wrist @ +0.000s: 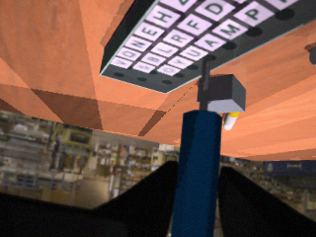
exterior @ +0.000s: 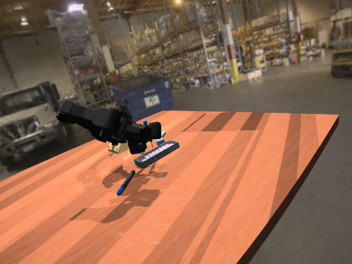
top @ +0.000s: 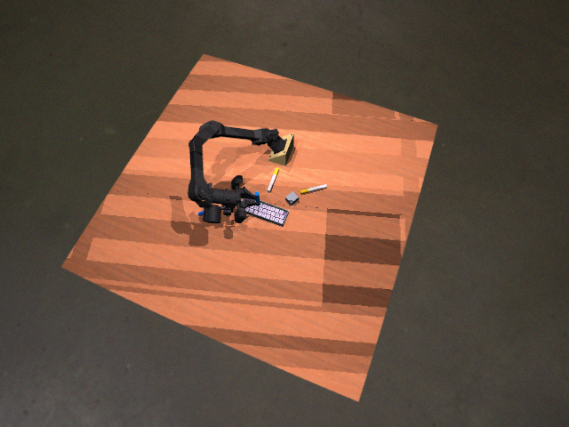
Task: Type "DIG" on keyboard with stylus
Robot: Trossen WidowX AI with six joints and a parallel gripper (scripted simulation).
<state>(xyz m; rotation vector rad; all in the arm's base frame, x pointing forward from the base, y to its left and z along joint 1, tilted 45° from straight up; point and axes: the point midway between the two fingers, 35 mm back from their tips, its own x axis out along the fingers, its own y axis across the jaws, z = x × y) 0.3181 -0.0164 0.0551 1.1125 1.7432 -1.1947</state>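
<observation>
The D key lies 90 mm below my gripper tip. Also, from my gripper tip: grey cube (80 mm behind, 120 mm to the left, 90 mm below); blue stylus (10 mm below); black pen (50 mm ahead, 220 mm to the right, 100 mm below).
</observation>
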